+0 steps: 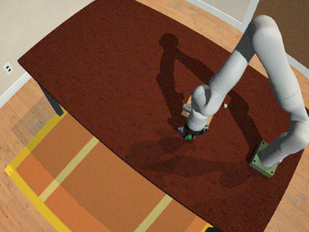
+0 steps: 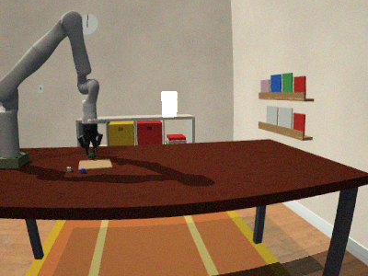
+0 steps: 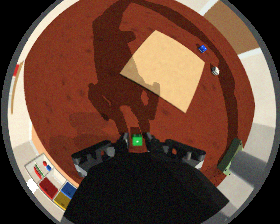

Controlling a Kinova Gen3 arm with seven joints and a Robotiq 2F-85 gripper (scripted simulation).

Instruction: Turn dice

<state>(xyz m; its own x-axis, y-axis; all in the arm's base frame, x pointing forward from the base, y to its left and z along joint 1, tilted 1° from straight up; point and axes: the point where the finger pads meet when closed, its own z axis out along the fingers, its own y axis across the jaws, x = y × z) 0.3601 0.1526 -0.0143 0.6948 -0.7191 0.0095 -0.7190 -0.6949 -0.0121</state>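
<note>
My gripper is now 10 mm above the green die. The rest, counted from my hand: white die 40 mm behind, 240 mm to the right, 10 mm below; tan mat 50 mm ahead, 150 mm to the right, 20 mm below; blue die 30 mm ahead, 260 mm to the right, 10 mm below.
</note>
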